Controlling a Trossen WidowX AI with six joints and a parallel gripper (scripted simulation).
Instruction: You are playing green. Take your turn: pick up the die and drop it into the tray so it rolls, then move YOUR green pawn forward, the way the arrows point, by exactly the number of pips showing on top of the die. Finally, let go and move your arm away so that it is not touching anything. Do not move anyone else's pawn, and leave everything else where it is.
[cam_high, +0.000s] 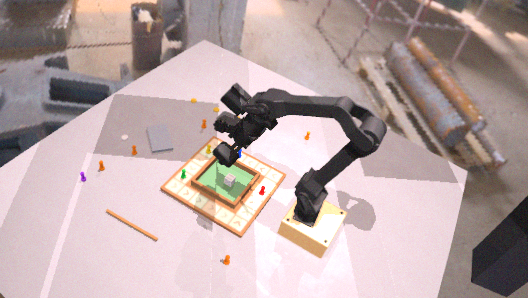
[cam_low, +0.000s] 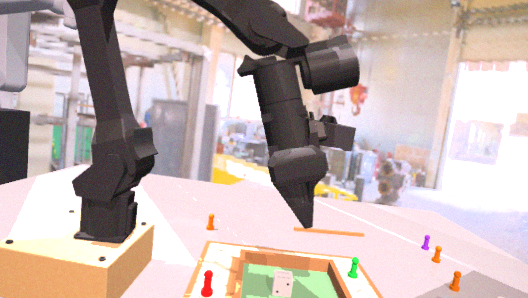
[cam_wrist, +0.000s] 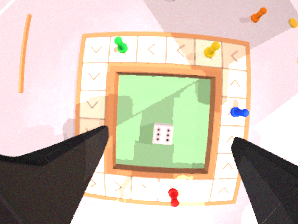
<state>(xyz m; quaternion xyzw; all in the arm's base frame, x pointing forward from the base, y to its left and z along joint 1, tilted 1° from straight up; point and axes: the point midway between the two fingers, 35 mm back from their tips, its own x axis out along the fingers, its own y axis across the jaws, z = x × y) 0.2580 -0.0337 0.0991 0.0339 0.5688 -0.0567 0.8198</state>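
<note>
Now: the green pawn 120 mm ahead of my gripper tip, 100 mm below it and 60 mm to the left of it. From my gripper tip the other things lie so: white die (100 mm below, 20 mm behind); blue pawn (110 mm to the right, 100 mm below, 10 mm ahead); red pawn (120 mm behind, 100 mm below, 10 mm to the right).
</note>
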